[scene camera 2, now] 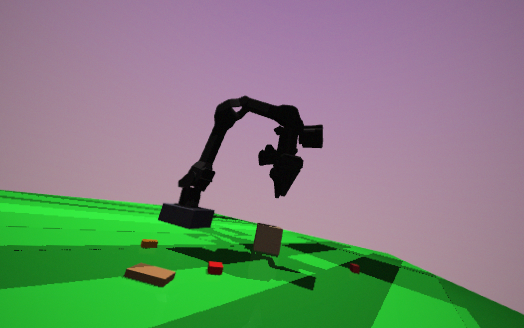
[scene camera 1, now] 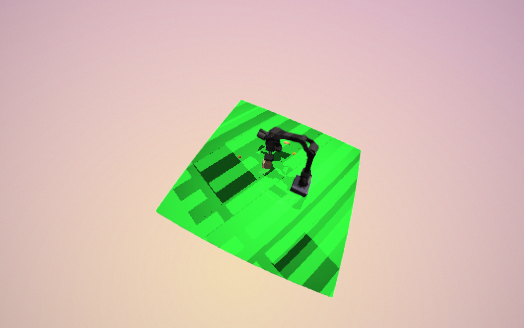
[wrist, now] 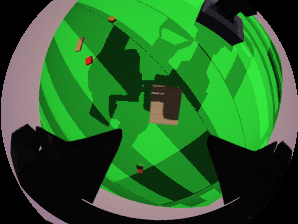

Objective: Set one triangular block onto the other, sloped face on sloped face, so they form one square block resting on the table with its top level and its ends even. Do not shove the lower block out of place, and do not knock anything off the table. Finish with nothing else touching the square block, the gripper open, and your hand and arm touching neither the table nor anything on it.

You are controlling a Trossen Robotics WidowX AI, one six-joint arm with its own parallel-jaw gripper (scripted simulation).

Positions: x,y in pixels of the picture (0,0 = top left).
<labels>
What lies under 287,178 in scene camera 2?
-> My gripper.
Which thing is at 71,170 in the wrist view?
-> My gripper.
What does my gripper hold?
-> Nothing.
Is my gripper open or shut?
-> Open.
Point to a flat brown block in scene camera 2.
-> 143,272
</labels>
